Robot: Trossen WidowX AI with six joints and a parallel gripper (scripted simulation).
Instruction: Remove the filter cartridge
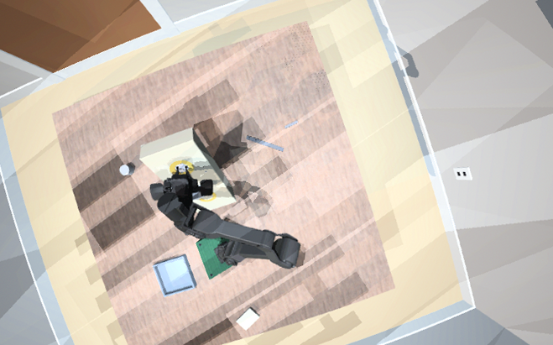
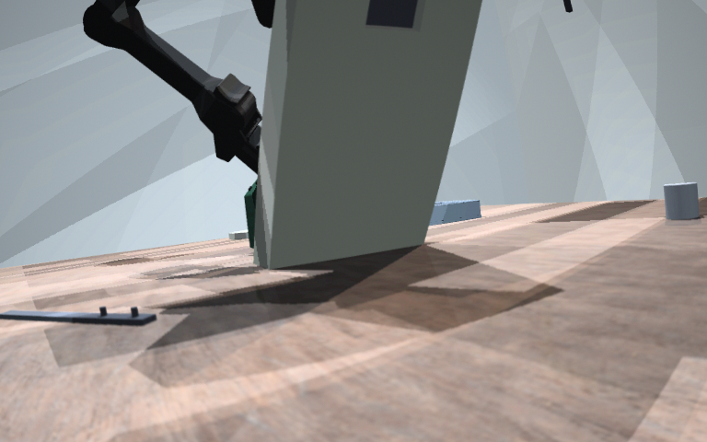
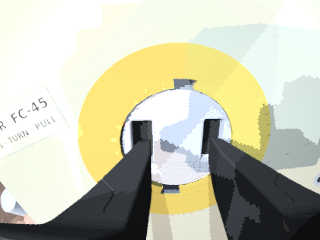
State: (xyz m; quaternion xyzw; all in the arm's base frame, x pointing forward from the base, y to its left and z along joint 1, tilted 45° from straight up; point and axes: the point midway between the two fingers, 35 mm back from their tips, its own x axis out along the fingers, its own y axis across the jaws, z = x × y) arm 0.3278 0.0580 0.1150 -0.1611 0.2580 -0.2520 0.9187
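The round filter cartridge is 20 mm ahead of my gripper tip and 10 mm below it. The rest, counted from my gripper tip: pale service panel (30 mm behind, 90 mm below); then blue-grey tray (370 mm behind, 330 mm to the left, 250 mm below); then short strip (10 mm ahead, 430 mm to the right, 260 mm below).
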